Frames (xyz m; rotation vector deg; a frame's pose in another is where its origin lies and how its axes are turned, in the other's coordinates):
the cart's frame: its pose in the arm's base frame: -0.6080 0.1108 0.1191 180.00 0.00 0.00
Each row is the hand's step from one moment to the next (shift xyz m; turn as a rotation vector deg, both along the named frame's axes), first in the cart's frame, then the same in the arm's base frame.
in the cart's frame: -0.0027 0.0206 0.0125 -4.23 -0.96 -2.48
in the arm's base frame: -0.0027 -0.0206 -0.0125 -4.23 0.96 2.48
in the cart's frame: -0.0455 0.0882 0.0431 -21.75 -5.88 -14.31
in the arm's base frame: -0.0455 -0.0882 -0.0431 -21.75 5.88 14.31
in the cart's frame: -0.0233 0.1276 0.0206 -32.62 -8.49 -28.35
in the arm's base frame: -0.0233 -0.1276 -0.0206 -32.62 8.49 28.35
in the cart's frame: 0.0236 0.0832 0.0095 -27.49 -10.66 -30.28
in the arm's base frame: 0.0236 -0.0832 -0.0095 -27.49 10.66 30.28
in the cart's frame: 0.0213 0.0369 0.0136 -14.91 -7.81 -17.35
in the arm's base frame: 0.0213 -0.0369 -0.0136 -14.91 7.81 17.35
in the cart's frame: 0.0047 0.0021 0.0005 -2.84 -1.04 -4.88
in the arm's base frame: 0.0047 -0.0021 -0.0005 -2.84 1.04 4.88
